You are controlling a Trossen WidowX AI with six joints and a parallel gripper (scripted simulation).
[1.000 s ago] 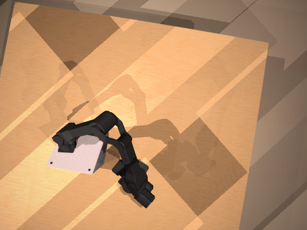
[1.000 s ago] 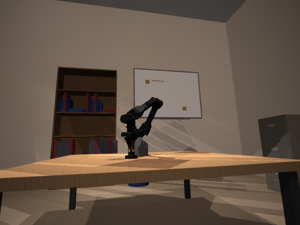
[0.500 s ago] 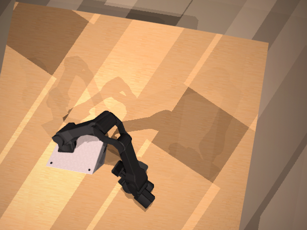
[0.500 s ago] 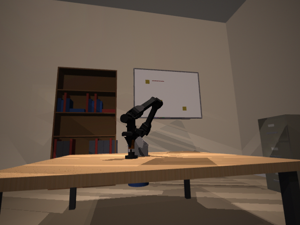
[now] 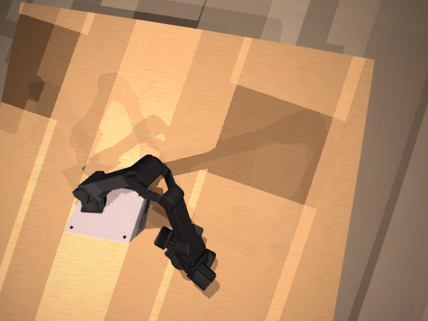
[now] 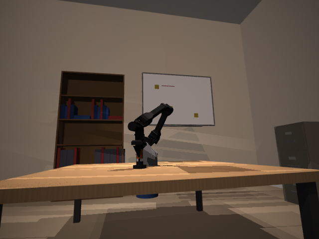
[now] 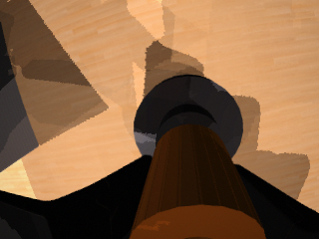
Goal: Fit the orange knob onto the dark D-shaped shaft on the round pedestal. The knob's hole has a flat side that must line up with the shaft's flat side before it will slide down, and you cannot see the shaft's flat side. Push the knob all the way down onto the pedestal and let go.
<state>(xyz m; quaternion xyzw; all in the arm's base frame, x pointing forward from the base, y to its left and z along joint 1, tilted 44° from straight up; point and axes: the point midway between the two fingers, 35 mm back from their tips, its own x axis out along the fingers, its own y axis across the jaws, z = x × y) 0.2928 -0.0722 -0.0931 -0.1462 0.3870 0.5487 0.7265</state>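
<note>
The orange knob is 2 cm above my gripper tip. Also, from my gripper tip: dark round pedestal: 4 cm below.
</note>
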